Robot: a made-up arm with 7 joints. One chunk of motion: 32 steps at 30 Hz.
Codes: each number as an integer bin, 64 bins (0 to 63) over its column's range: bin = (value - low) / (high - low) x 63, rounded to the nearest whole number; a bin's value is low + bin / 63 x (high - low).
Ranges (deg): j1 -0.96..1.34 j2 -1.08..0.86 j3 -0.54..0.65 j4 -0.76..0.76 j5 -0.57..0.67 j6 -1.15..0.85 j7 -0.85..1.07
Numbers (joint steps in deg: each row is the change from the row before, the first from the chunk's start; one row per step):
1: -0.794 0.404 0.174 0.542 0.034 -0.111 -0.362
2: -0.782 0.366 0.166 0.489 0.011 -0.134 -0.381
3: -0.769 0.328 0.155 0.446 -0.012 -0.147 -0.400
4: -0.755 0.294 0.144 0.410 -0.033 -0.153 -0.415
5: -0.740 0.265 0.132 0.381 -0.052 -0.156 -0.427
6: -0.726 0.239 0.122 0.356 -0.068 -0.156 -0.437
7: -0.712 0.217 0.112 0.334 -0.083 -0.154 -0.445
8: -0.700 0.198 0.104 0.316 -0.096 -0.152 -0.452
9: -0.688 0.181 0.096 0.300 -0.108 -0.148 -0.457
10: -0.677 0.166 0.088 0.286 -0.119 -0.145 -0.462
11: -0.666 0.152 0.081 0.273 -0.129 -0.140 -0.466
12: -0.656 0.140 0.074 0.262 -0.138 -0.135 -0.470
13: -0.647 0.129 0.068 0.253 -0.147 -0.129 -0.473
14: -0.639 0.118 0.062 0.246 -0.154 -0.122 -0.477
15: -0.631 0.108 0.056 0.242 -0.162 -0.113 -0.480
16: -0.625 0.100 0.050 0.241 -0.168 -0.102 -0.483
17: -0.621 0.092 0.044 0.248 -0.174 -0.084 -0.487
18: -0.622 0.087 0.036 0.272 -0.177 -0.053 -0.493
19: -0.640 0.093 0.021 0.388 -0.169 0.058 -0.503
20: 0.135 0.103 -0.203 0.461 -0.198 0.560 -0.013
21: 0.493 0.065 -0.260 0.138 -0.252 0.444 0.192
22: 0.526 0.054 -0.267 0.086 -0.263 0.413 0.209
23: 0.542 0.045 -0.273 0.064 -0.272 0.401 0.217
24: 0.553 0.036 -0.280 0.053 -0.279 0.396 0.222
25: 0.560 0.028 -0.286 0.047 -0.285 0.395 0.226
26: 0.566 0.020 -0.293 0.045 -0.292 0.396 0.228
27: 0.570 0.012 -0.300 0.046 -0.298 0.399 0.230
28: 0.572 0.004 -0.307 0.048 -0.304 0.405 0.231
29: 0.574 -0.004 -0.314 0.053 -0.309 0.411 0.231
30: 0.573 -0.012 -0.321 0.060 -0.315 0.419 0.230
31: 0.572 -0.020 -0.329 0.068 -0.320 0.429 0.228
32: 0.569 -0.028 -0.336 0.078 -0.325 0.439 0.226
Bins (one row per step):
1: 5 48 38 54 31 33 16
2: 5 47 37 52 30 32 15
3: 5 46 37 50 28 32 15
4: 6 45 36 48 27 31 14
5: 6 44 36 47 26 31 14
6: 6 43 35 46 26 31 14
7: 7 42 35 45 25 31 13
8: 7 42 34 45 24 31 13
9: 7 41 34 44 23 32 13
10: 8 40 33 43 23 32 13
11: 8 40 33 43 22 32 13
12: 8 40 33 42 22 32 12
13: 9 39 32 42 21 32 12
14: 9 39 32 42 21 32 12
15: 9 39 32 42 21 33 12
16: 9 38 31 41 20 33 12
17: 9 38 31 42 20 34 12
18: 9 38 30 43 20 35 12
19: 9 38 30 48 20 38 11
20: 30 38 18 51 19 54 27
21: 40 37 15 37 16 50 34
22: 41 37 14 35 16 49 35
23: 41 37 14 34 15 49 35
24: 41 36 14 34 15 49 35
25: 42 36 13 33 14 49 35
26: 42 36 13 33 14 49 35
27: 42 35 13 33 14 49 35
28: 42 35 12 33 14 49 35
29: 42 35 12 34 13 49 35
30: 42 35 12 34 13 49 35
31: 42 34 11 34 13 50 35
32: 42 34 11 35 12 50 35

